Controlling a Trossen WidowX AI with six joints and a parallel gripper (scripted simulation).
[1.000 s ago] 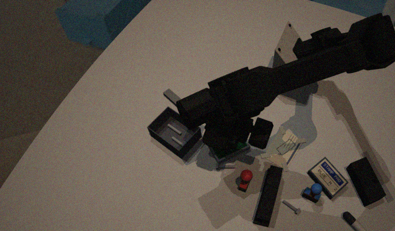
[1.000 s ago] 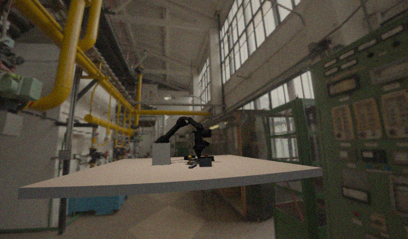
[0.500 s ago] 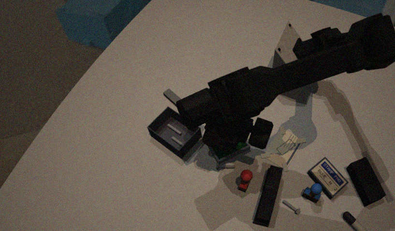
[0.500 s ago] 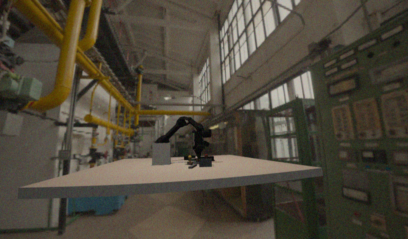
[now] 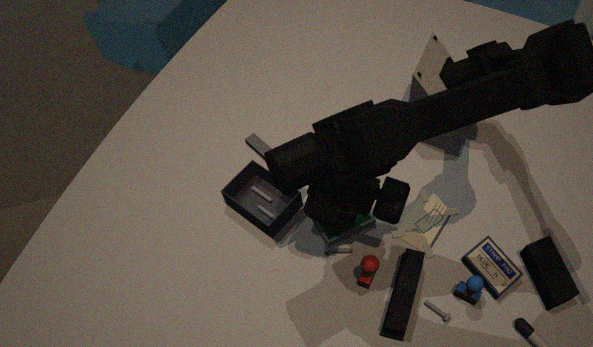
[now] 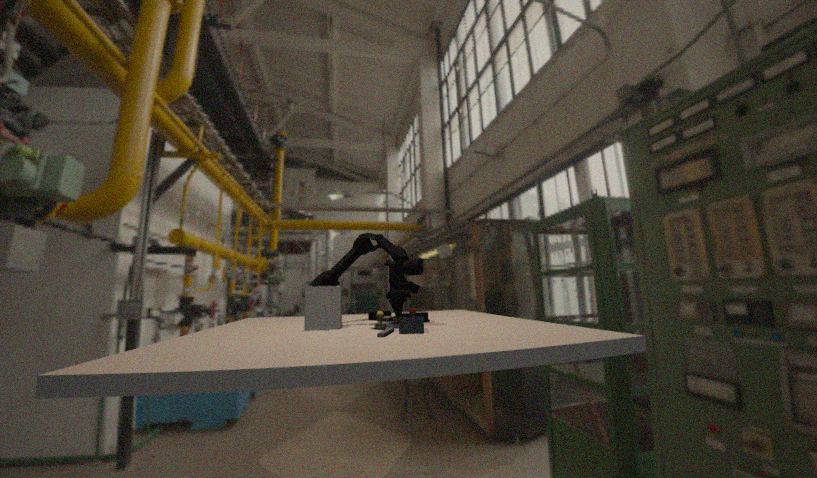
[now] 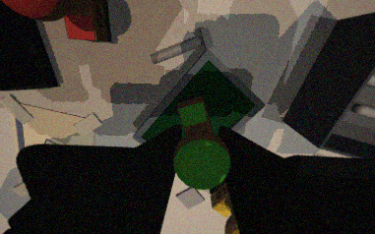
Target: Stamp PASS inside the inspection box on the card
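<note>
The green-knobbed stamp is right at my gripper tip. The rest, counted from my gripper tip: red-knobbed stamp: 8 cm to the left, 7 cm ahead, 2 cm below; then yellow-knobbed stamp: 7 cm behind, 4 cm to the right, 2 cm below; then green ink pad: 3 cm below.
</note>
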